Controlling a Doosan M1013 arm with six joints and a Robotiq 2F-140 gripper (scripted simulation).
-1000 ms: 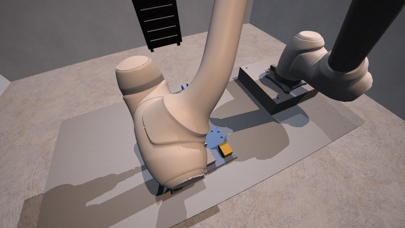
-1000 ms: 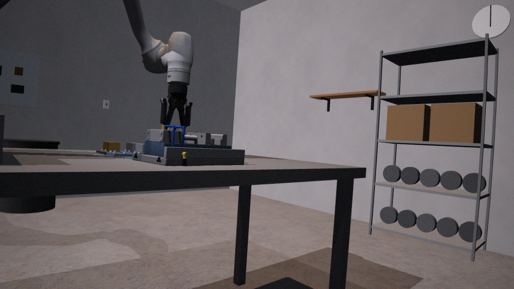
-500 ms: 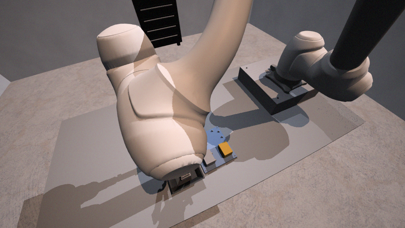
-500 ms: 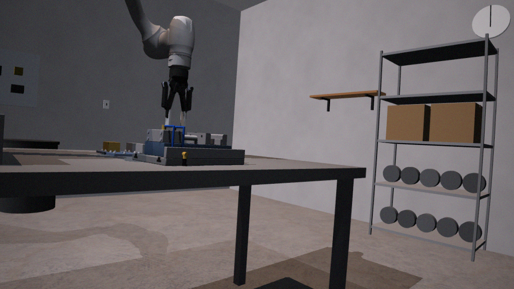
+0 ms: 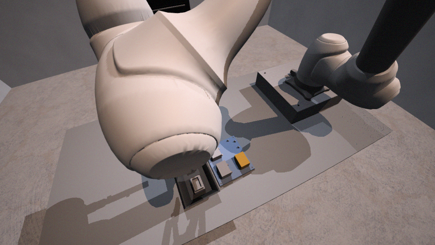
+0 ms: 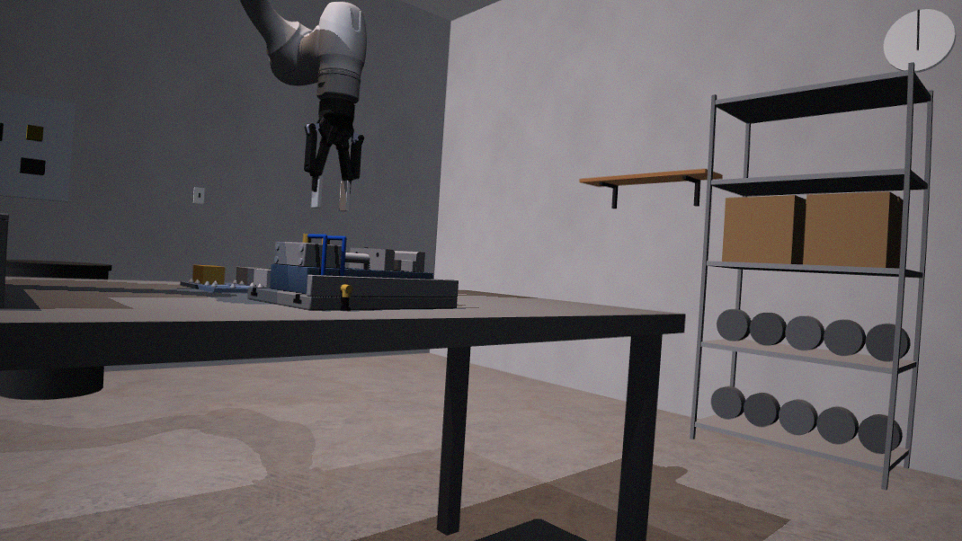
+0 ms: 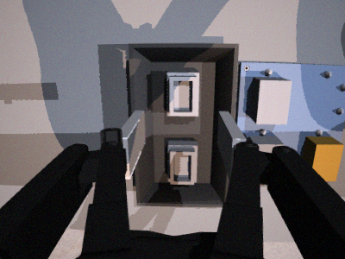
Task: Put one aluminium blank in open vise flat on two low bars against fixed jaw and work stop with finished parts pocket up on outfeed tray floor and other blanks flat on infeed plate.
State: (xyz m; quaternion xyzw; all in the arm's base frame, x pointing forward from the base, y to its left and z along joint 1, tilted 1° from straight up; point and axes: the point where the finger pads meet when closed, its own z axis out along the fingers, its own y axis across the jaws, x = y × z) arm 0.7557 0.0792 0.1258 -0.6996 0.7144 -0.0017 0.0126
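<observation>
My hand is 170 mm past the infeed plate, 60 mm to the right of it and 210 mm above it. Round my hand: work stop 30 mm behind, 210 mm to the right, 120 mm below; then piston rod 120 mm behind, 260 mm to the right, 130 mm below; then brass blank 210 mm behind, 100 mm to the left, 180 mm below.
</observation>
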